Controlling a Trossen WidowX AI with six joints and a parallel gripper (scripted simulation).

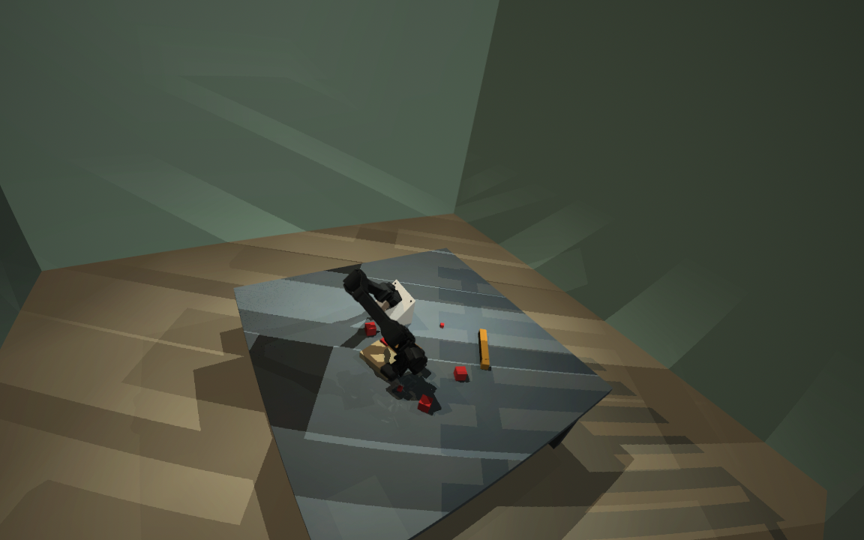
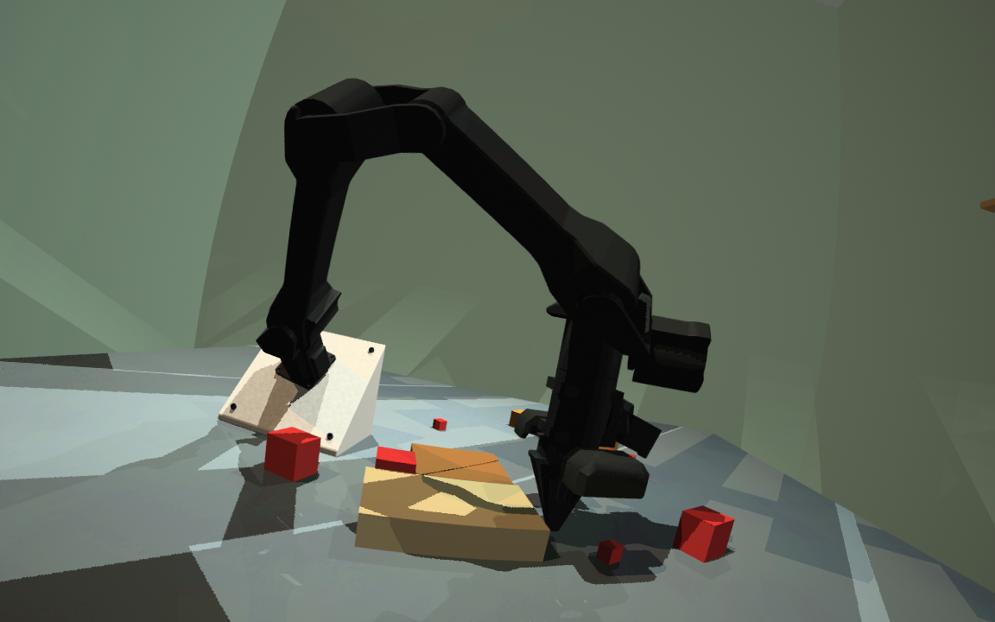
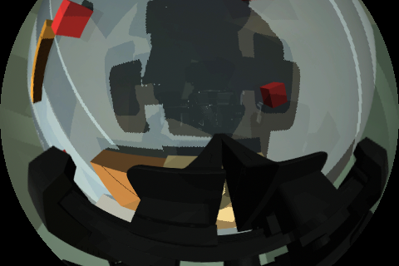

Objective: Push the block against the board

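My gripper tip is now 120 mm past the square block, 60 mm to the right of it and 10 mm below it. Also, from my gripper tip: tan board 90 mm behind, 40 mm to the right, 10 mm above; orange bar 400 mm to the left, 30 mm behind, 10 mm above.
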